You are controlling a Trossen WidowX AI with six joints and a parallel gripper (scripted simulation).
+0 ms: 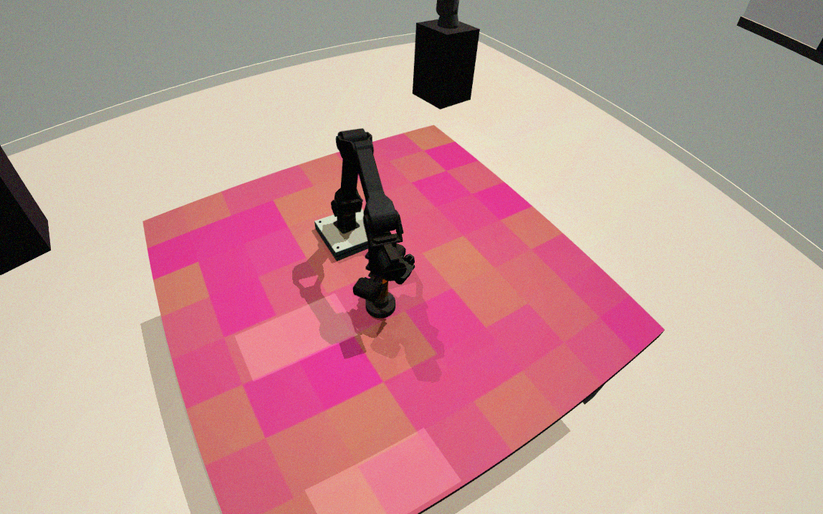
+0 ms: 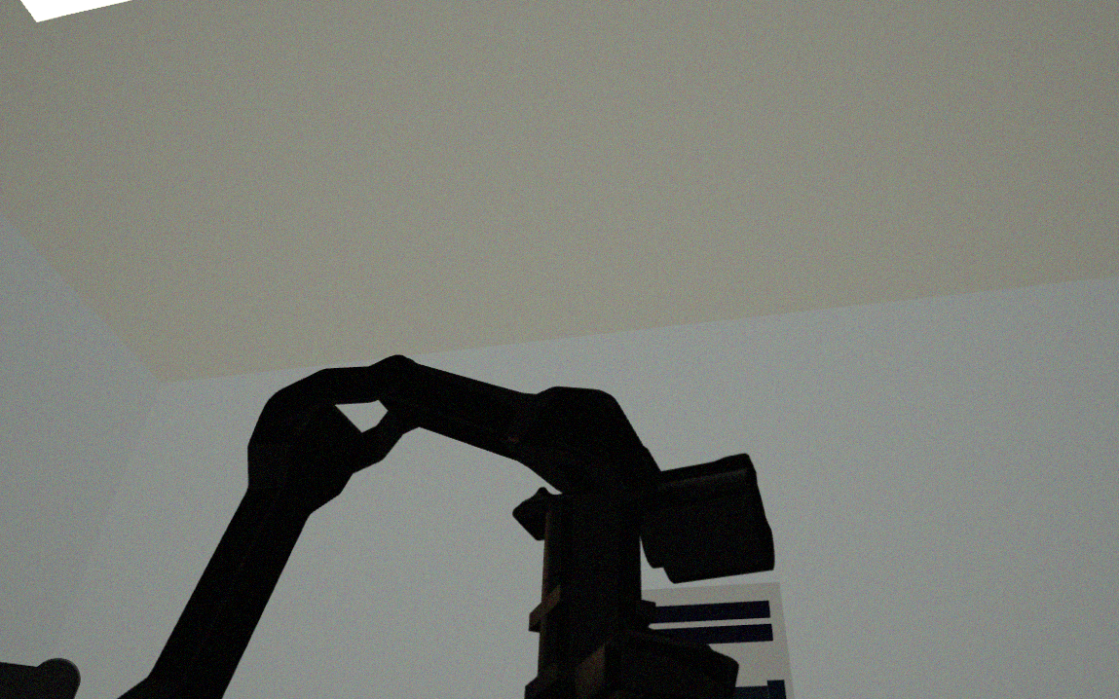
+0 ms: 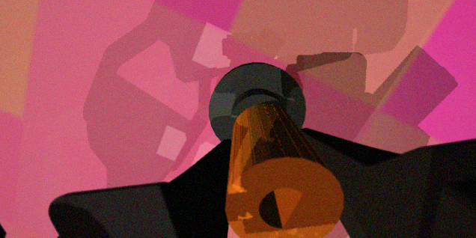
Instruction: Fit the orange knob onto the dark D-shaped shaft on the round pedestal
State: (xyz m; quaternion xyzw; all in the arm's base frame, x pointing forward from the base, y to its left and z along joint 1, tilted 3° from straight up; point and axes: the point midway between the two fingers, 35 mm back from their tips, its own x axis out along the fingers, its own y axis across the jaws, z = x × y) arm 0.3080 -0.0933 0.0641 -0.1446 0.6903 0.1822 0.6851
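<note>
Right now my gripper tip is 20 mm below the orange knob. From my gripper tip the other things lie so: round dark pedestal 40 mm below.
</note>
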